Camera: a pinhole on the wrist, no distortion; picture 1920 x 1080 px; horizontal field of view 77.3 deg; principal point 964.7 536.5 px. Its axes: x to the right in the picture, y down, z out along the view. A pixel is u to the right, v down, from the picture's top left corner.
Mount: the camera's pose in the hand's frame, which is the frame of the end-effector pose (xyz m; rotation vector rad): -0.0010 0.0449 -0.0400 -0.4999 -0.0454 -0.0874
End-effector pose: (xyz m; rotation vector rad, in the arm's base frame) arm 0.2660 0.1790 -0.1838 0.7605 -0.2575 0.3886
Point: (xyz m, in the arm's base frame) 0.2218 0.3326 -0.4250
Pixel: behind the camera
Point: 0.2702 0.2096 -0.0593
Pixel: 1596.4 530.1
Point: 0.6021 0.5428 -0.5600
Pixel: behind the camera
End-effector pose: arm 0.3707 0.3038 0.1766 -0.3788 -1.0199 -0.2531
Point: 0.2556 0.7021 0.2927
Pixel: 1065.6 690.0
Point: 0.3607 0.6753 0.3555
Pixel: 1413.9 854.5
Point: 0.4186 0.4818 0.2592
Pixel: 1649.5 973.6
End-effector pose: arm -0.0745 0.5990 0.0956 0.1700 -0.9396 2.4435
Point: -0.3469 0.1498 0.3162
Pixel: 1232.7 489.2
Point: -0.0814 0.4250 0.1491
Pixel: 710.9 119.5
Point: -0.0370 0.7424 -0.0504
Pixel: behind the camera
